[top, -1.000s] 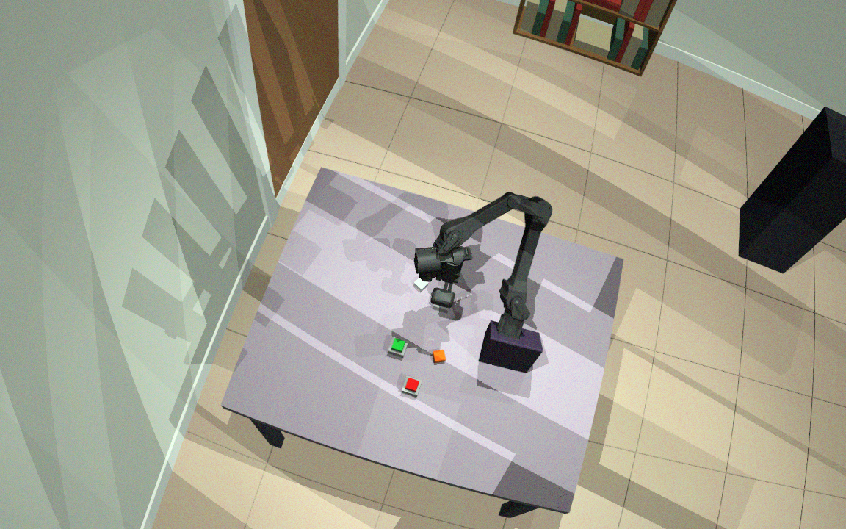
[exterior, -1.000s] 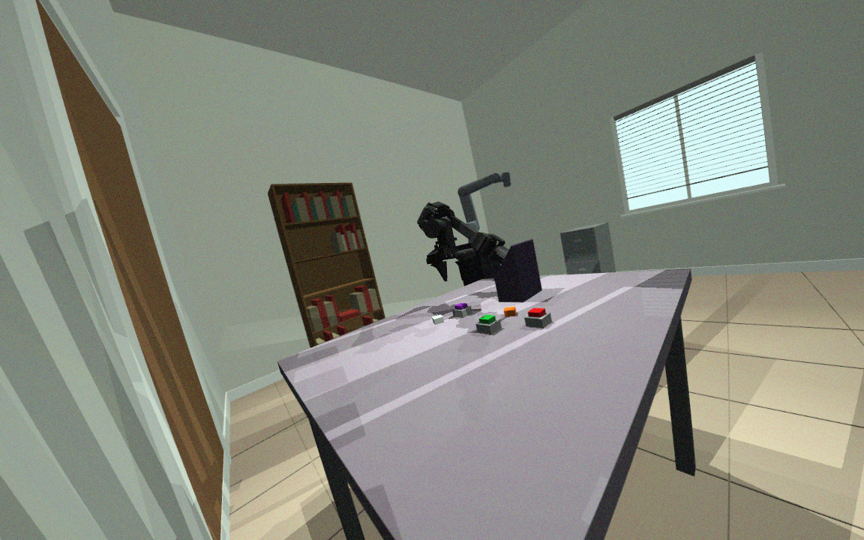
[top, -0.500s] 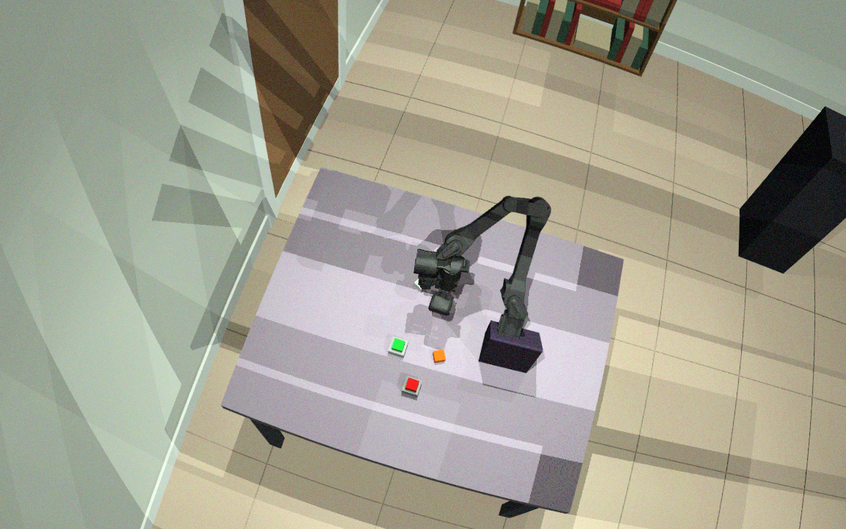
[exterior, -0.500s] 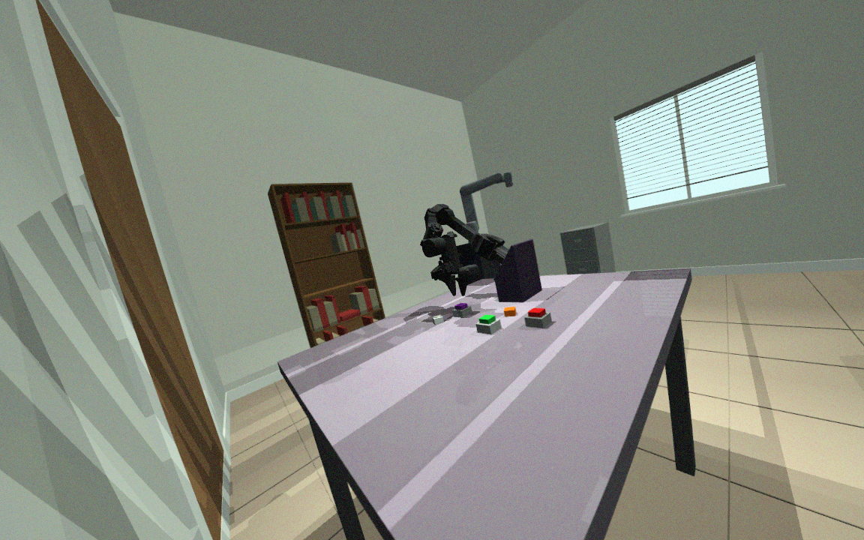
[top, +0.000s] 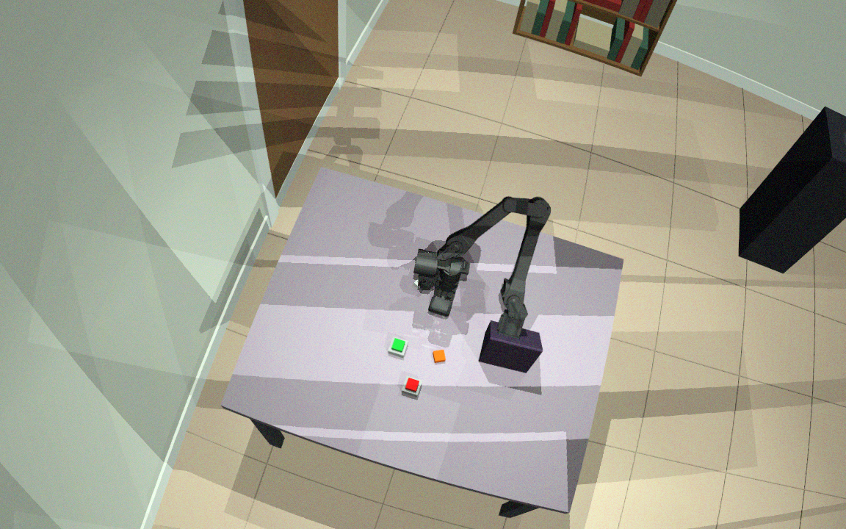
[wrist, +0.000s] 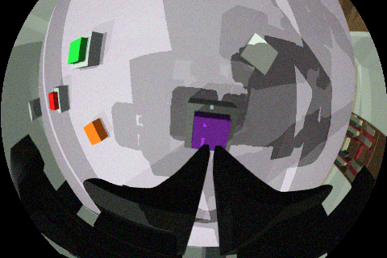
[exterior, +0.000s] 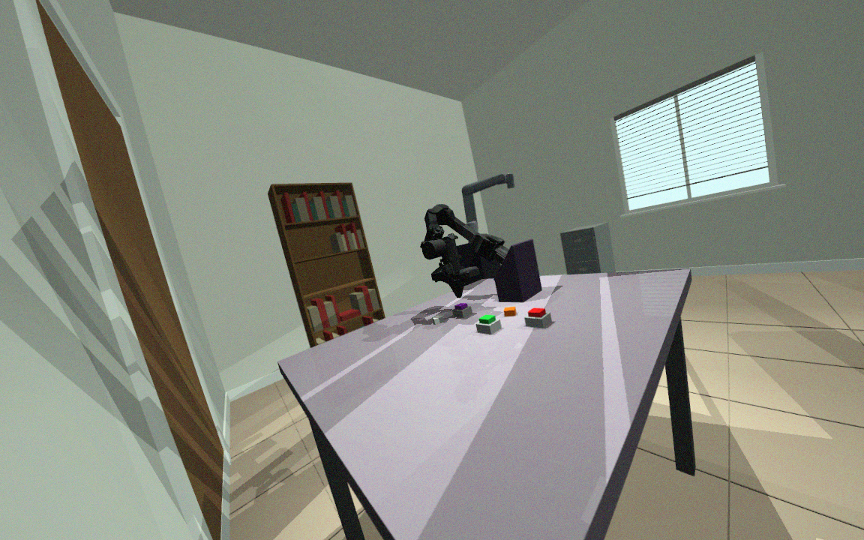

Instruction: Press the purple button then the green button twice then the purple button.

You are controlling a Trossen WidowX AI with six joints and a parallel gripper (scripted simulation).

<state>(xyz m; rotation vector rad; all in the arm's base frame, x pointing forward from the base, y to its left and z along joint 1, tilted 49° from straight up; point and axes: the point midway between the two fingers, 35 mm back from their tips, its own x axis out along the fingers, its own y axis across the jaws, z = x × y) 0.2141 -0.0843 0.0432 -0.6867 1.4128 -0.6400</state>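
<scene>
My gripper tip is now 30 mm above the purple button. From my gripper tip the other things lie so: white block (80 mm ahead, 40 mm to the right, 50 mm below); then green button (80 mm ahead, 180 mm to the left, 30 mm below); then orange block (40 mm behind, 170 mm to the left, 50 mm below).
</scene>
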